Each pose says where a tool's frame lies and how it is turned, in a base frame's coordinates. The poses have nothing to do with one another.
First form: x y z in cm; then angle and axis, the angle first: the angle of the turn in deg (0 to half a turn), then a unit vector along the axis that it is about.
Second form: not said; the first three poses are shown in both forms.
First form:
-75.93, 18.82, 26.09, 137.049, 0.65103, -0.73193, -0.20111
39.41, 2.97, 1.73, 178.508, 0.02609, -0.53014, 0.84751
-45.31, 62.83, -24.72, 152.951, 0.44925, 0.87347, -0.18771
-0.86, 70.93, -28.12, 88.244, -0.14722, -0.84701, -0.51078
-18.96, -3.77, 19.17, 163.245, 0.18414, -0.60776, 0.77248
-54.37, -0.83, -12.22, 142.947, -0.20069, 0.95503, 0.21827
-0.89, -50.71, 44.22, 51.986, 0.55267, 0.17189, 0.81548
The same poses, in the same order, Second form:
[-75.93, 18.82, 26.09], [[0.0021, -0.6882, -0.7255], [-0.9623, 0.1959, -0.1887], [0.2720, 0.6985, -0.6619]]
[39.41, 2.97, 1.73], [[-0.9983, -0.0497, 0.0304], [-0.0056, -0.4377, -0.8991], [0.0580, -0.8978, 0.4366]]
[-45.31, 62.83, -24.72], [[-0.5090, 0.8272, 0.2378], [0.6565, 0.5518, -0.5143], [-0.5566, -0.1057, -0.8240]]
[-0.86, 70.93, -28.12], [[0.0517, 0.6314, -0.7737], [-0.3897, 0.7261, 0.5665], [0.9195, 0.2722, 0.2835]]
[-18.96, -3.77, 19.17], [[-0.8912, -0.4418, 0.1032], [0.0036, -0.2345, -0.9721], [0.4537, -0.8659, 0.2106]]
[-54.37, -0.83, -12.22], [[-0.7257, -0.4761, 0.4967], [-0.2131, 0.8419, 0.4957], [-0.6542, 0.2539, -0.7124]]
[-0.89, -50.71, 44.22], [[0.7332, -0.6060, 0.3086], [0.6790, 0.6272, -0.3816], [0.0377, 0.4893, 0.8713]]

